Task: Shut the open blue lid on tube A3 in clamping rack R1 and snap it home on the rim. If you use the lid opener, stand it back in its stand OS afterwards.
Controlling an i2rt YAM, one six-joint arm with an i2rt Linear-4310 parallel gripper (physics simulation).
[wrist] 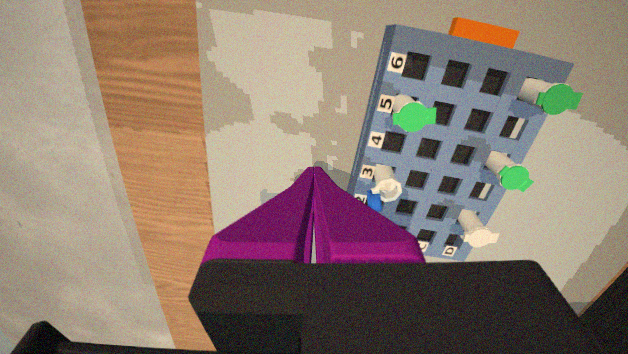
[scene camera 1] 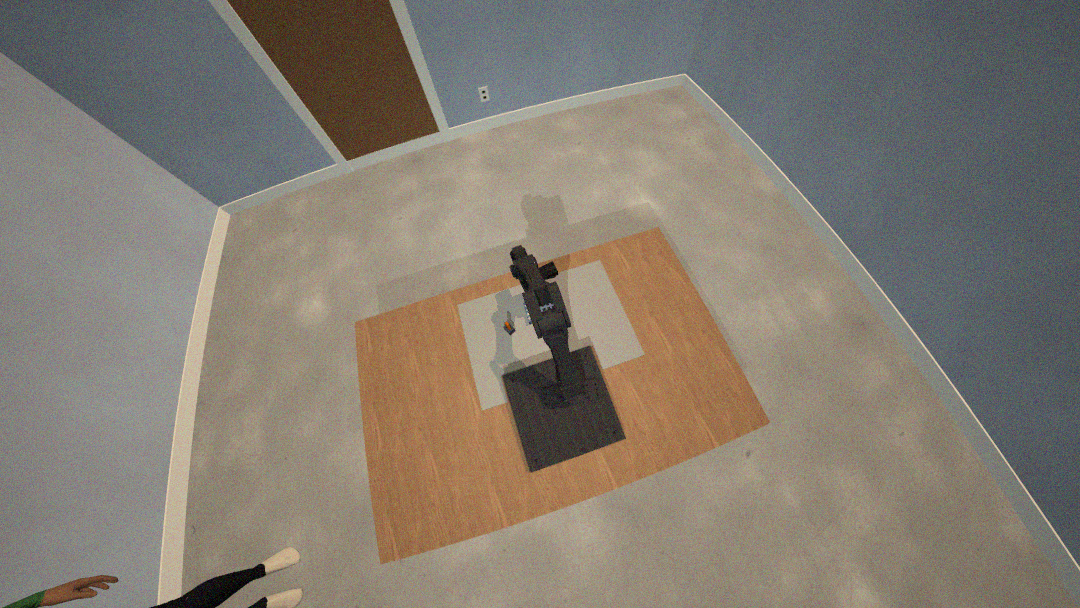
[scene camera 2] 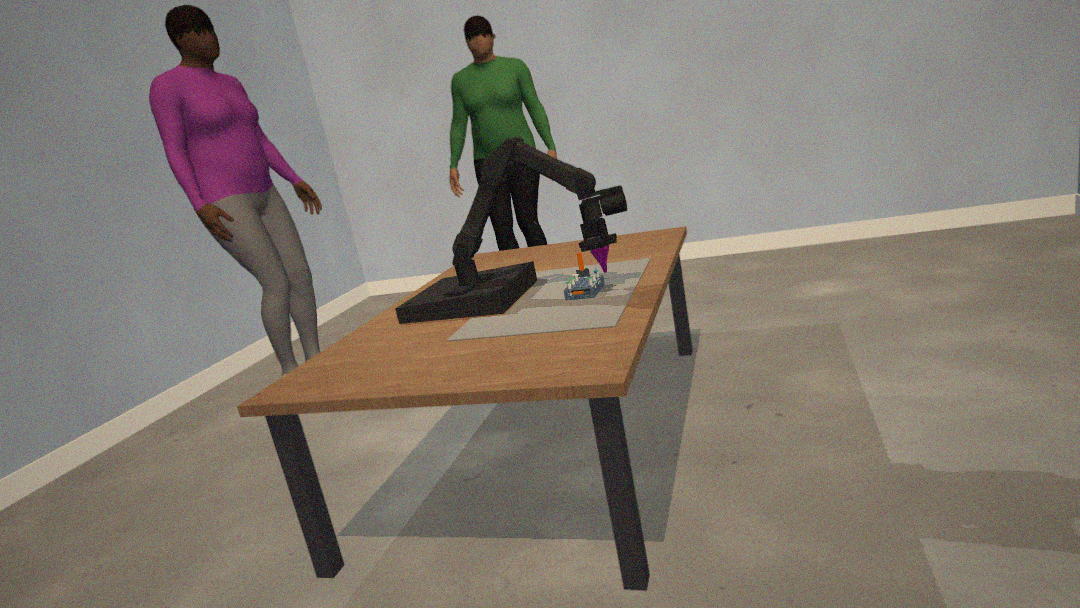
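Where they show: gripper, fingertip midpoint: [wrist: 314, 177] [scene camera 2: 605, 272]; arm's base, link origin: [scene camera 1: 570, 394] [scene camera 2: 470, 285].
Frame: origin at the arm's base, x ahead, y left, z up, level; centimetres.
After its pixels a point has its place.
Observation:
The blue-grey rack R1 [wrist: 425, 41] {z -2.7, x 38.6, y -0.6 cm} [scene camera 2: 594, 290] {z -4.8, x 38.6, y 3.5 cm} stands on the mat. In the wrist view, tube A3 [wrist: 388, 190] {z -1.6, x 37.6, y 6.6 cm} is white with its mouth uncovered. Its blue lid [wrist: 374, 200] {z 0.1, x 38.7, y 6.4 cm} hangs open beside the rim, on the row 2 side. My gripper [wrist: 314, 177] {z -0.6, x 41.6, y 6.5 cm} [scene camera 2: 604, 271] {z -0.6, x 41.6, y 6.5 cm} is shut and empty, with its magenta fingertips above and beside the rack's column A edge, left of tube A3 in the wrist view. The fingers hide part of rows 1 and 2. The orange lid opener [scene camera 2: 580, 262] {z 0.0, x 29.2, y 18.2 cm} stands upright in its dark stand OS [scene camera 2: 582, 271] {z -2.7, x 29.6, y 17.5 cm}.
Green-lidded tubes [wrist: 414, 117] {z -0.8, x 38.3, y 2.4 cm} [wrist: 559, 99] {z -0.8, x 32.8, y -0.2 cm} [wrist: 515, 178] {z -0.8, x 32.3, y 3.6 cm} stand in columns A and D. A white-lidded tube [wrist: 480, 237] {z -0.8, x 31.9, y 7.4 cm} is near label D. An orange block [wrist: 484, 33] {z -3.3, x 36.0, y -1.8 cm} sits at the rack's row 6 end. Two people [scene camera 2: 211, 113] [scene camera 2: 498, 98] stand behind the table [scene camera 2: 453, 370] {z -6.0, x 24.2, y -49.9 cm}.

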